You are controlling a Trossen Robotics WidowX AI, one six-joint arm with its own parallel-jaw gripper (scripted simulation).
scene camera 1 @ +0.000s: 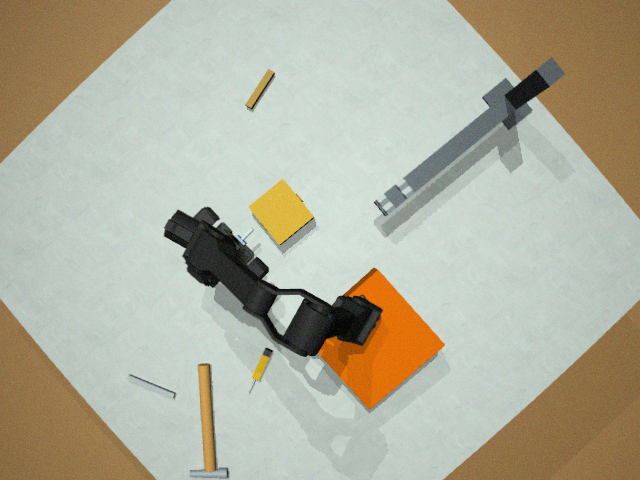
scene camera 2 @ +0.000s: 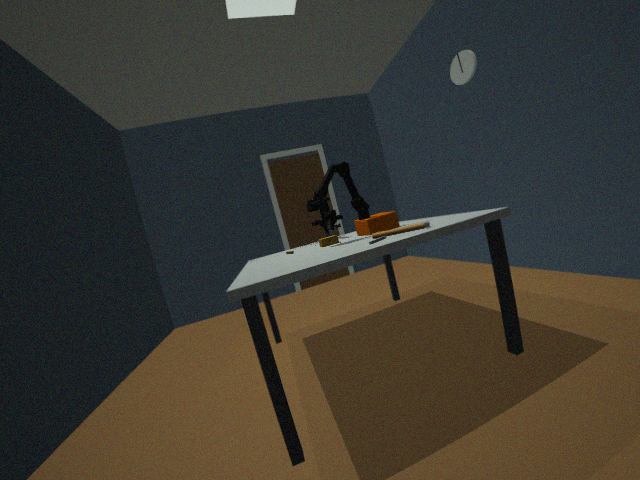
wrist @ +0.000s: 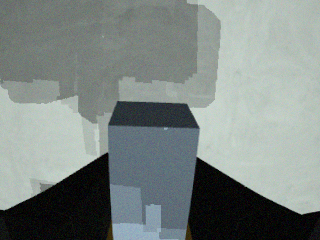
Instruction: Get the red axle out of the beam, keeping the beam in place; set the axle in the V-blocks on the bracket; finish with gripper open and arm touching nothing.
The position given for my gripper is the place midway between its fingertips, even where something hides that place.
My gripper (scene camera 1: 234,247) carries a light blue block (wrist: 152,146). I also see a yellow beam (scene camera 1: 280,211), a wooden-handled hammer (scene camera 1: 206,405) and a long grey fixture (scene camera 1: 507,104).
My gripper is seen too in the wrist view (wrist: 149,164). The wrist view does not show the wooden-handled hammer: it is out of frame.
